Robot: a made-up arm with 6 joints.
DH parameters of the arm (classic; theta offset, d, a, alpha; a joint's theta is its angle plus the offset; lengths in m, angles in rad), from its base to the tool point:
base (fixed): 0 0.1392 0 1.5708
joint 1: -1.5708 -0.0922 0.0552 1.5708
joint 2: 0 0.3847 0.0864 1.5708
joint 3: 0 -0.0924 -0.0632 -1.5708
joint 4: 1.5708 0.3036 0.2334 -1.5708
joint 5: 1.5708 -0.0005 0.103 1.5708
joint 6: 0 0.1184 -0.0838 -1.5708
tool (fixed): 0 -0.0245 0 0
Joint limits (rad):
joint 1: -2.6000..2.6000
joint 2: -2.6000..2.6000
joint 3: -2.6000..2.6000
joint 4: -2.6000..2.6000
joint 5: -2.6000..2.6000
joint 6: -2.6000..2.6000
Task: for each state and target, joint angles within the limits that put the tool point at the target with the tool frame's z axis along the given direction. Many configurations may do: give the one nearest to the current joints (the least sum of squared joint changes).
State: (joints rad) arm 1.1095 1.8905 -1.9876 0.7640 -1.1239 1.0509
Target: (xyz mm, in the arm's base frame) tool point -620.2 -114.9 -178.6 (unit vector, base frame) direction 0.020 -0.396 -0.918
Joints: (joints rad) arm 1.3536 2.0347 -1.5987 0.1648 -0.7567 0.3246
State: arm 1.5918 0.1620 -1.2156 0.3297 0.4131 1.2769
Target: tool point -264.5 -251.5 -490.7 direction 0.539 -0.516 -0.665
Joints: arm 0.9449 0.0650 -1.2613 0.8907 0.2774 1.9709
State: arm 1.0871 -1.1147 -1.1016 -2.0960 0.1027 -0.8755
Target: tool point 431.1 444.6 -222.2 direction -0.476 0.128 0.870
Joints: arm 1.5934 -0.5470 -0.9317 -2.3486 -0.6605 -1.4568
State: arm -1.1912 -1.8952 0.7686 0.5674 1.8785 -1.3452
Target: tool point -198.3 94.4 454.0 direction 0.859 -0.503 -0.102
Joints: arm -1.9745 -2.1755 1.3553 0.5425 1.5659 -1.2812
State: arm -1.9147 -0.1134 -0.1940 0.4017 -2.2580 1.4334
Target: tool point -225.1 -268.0 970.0 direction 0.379 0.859 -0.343
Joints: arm -1.6462 0.0083 -0.3901 0.1868 -2.0837 1.1425
